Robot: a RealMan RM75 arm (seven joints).
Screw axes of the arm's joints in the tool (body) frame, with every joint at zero. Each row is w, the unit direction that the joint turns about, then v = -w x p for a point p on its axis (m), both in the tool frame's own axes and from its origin. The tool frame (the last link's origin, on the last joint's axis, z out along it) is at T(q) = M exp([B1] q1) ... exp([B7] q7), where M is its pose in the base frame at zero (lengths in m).
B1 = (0, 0, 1, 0, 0, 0)
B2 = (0, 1, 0, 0.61, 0, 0)
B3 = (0, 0, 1, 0, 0, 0)
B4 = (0, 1, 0, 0.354, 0, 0)
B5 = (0, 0, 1, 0, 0, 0)
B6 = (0, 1, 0, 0.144, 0, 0)
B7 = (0, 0, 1, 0, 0, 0)
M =
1 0 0 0
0 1 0 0
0 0 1 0.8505
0 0 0 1
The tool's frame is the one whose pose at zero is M.
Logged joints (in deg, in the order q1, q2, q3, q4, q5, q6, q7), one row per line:
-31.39 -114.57 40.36 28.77 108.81 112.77 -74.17
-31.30 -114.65 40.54 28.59 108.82 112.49 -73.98
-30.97 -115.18 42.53 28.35 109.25 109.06 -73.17
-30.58 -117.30 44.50 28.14 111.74 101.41 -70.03
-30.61 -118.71 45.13 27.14 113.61 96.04 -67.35
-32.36 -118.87 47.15 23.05 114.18 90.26 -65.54
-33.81 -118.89 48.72 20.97 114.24 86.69 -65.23
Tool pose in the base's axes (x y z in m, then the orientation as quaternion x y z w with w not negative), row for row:
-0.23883 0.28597 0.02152 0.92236 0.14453 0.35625 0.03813
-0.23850 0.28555 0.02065 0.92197 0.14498 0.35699 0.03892
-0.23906 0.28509 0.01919 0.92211 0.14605 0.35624 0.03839
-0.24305 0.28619 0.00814 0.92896 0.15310 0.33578 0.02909
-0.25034 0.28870 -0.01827 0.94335 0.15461 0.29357 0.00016
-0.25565 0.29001 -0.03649 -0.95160 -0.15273 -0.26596 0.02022
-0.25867 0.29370 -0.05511 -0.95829 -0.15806 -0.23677 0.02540
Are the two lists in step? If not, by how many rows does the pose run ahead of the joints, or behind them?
The pose runs 1 row behind the joints: the pose in row i belongs to the joints in row i - 1.
